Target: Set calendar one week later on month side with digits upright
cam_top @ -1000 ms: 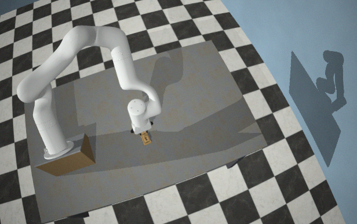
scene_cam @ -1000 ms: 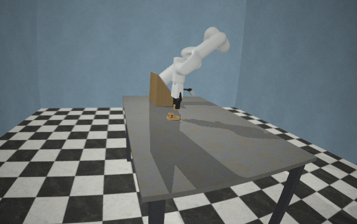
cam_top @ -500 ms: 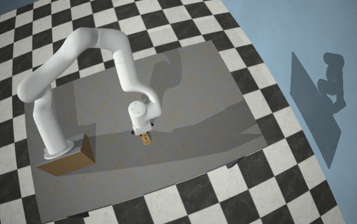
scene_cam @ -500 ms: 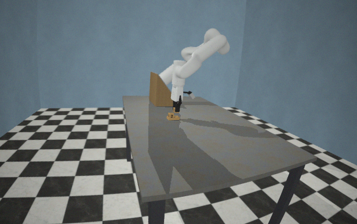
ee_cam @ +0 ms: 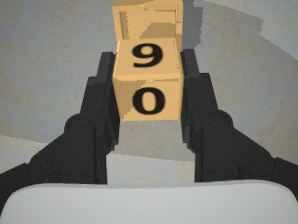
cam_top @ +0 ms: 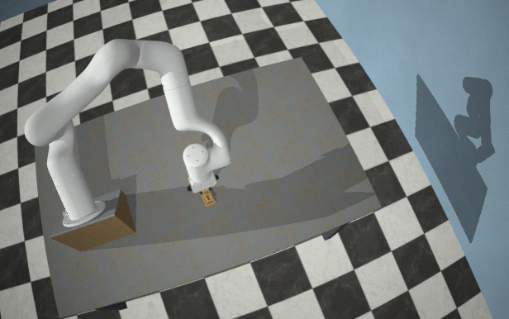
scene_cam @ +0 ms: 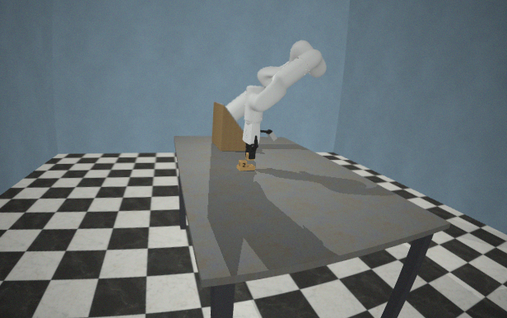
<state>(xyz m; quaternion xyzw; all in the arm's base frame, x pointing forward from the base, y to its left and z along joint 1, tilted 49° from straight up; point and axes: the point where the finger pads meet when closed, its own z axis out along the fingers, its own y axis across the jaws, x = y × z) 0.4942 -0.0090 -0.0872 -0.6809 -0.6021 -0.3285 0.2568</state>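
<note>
The tray is 70 mm below my hand and 20 mm to the right of it.
</note>
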